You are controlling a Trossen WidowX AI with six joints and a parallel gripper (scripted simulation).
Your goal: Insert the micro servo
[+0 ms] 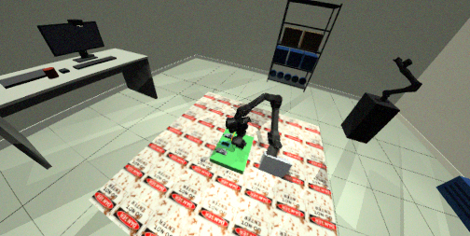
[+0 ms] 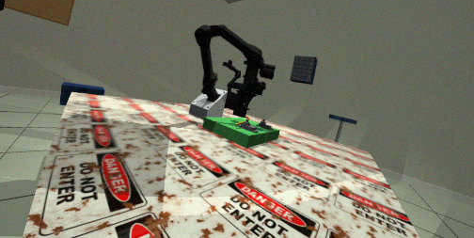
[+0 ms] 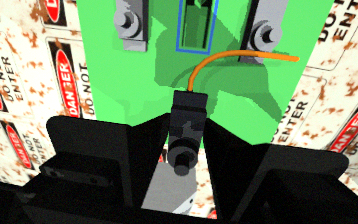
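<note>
My gripper tip is 10 mm past the green deck and 100 mm above it.
</note>
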